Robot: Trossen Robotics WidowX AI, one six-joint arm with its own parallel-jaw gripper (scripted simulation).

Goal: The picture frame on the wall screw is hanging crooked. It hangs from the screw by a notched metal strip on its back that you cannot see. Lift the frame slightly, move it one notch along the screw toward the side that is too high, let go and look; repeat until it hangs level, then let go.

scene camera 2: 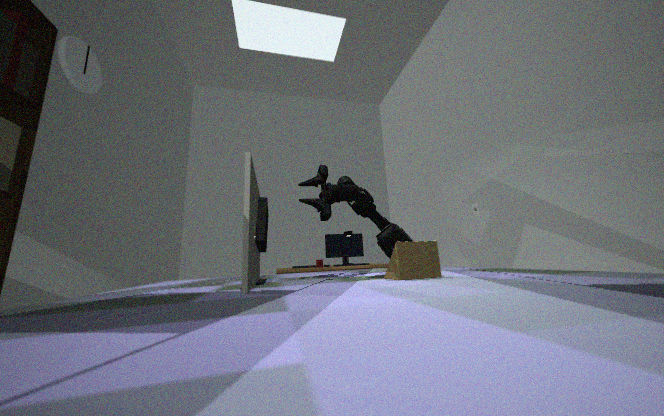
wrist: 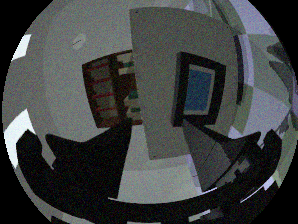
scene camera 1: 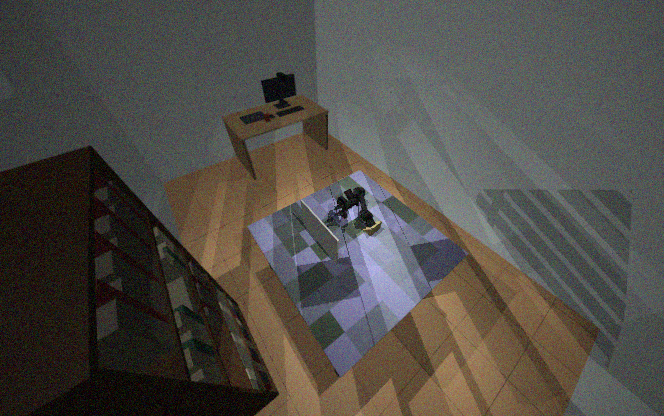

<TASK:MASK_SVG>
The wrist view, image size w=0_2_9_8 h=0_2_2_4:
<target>my gripper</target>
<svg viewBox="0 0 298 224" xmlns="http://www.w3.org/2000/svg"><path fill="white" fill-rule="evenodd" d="M51 217L52 224L68 224L68 222L61 221L60 218L55 216ZM16 143L17 161L32 192L53 208L93 224L250 224L278 190L277 181L266 190L262 186L274 175L281 159L282 140L274 129L266 133L265 147L261 148L257 144L261 131L233 140L190 119L182 120L201 190L210 192L162 204L116 201L128 156L132 117L85 143L48 133L45 140L56 156L53 169L41 155L43 144L27 128ZM210 209L209 213L202 214L200 220L189 220L190 216L196 216L196 214L204 213L206 210Z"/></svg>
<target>dark picture frame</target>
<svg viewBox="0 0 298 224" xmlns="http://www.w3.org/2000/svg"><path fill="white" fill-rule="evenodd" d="M177 52L176 79L174 79L176 87L174 87L170 124L172 124L172 127L182 127L182 120L190 119L194 123L200 123L201 125L216 124L221 107L223 88L225 88L223 85L225 85L226 65L217 63L214 60L205 59L204 56L194 55L194 53Z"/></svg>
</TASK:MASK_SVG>
